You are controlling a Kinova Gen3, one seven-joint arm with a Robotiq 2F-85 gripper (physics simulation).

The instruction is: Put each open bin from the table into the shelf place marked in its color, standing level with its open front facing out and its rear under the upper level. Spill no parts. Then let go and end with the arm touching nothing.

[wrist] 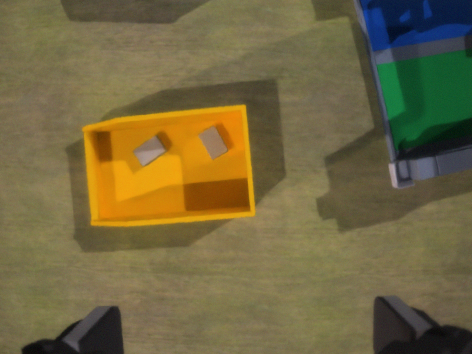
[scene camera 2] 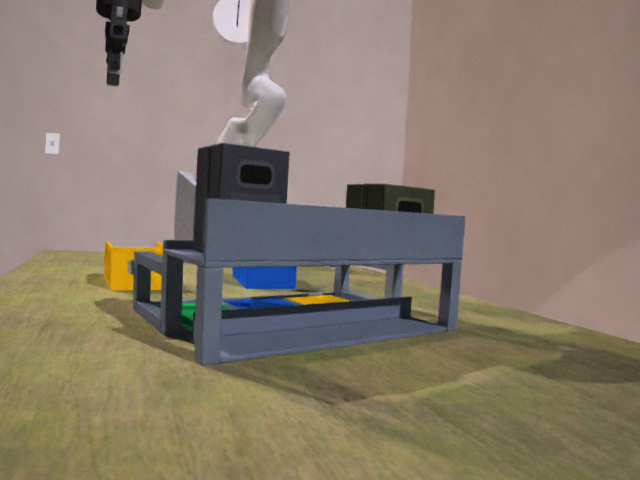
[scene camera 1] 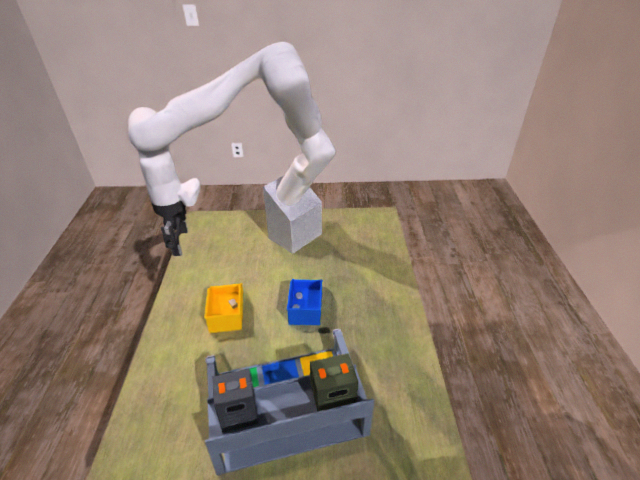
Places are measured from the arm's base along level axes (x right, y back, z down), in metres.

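Pixels of known places: gripper, fingertip midpoint: (wrist: 247,331) (scene camera 2: 113,79) (scene camera 1: 181,243); arm's base, link origin: (scene camera 1: 288,195).
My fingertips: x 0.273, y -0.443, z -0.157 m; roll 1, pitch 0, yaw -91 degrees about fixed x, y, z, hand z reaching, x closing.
For each thing: its top centre in the pictures, then the offset to it from my fingertips. "spot": a spot on its surface instead.
- yellow bin, surface spot: (wrist: 172,195) spot: dx -0.028, dy +0.082, dz +0.358 m
- blue bin, surface spot: (scene camera 2: 268,277) (scene camera 1: 302,320) spot: dx -0.303, dy +0.004, dz +0.338 m
- dark grey box, top centre: (scene camera 2: 243,148) (scene camera 1: 232,385) dx -0.143, dy -0.336, dz +0.137 m
- dark green box, top centre: (scene camera 2: 391,185) (scene camera 1: 333,370) dx -0.371, dy -0.300, dz +0.162 m
A yellow bin (scene camera 1: 224,320) (scene camera 2: 120,268) (wrist: 172,195) stands upright on the table with two small grey-brown parts inside, seen in the wrist view. A blue bin (scene camera 1: 305,316) (scene camera 2: 268,277) stands upright to its right in scene camera 1, with small round parts in it. The grey shelf (scene camera 1: 289,437) (scene camera 2: 330,235) has lower places marked green (scene camera 1: 253,377) (wrist: 430,95), blue (scene camera 1: 280,372) (scene camera 2: 258,302) and yellow (scene camera 1: 308,364) (scene camera 2: 317,299). My gripper (scene camera 1: 174,253) (scene camera 2: 113,82) (wrist: 247,331) is open and empty, high above the table's left side, apart from the bins.
A dark grey box (scene camera 1: 235,403) (scene camera 2: 248,178) and a dark green box (scene camera 1: 334,384) (scene camera 2: 390,198) stand on the shelf's upper level, at its left and right ends. The shelf's end posts rise beside the marked places. The arm's pedestal (scene camera 1: 292,227) stands behind the bins.
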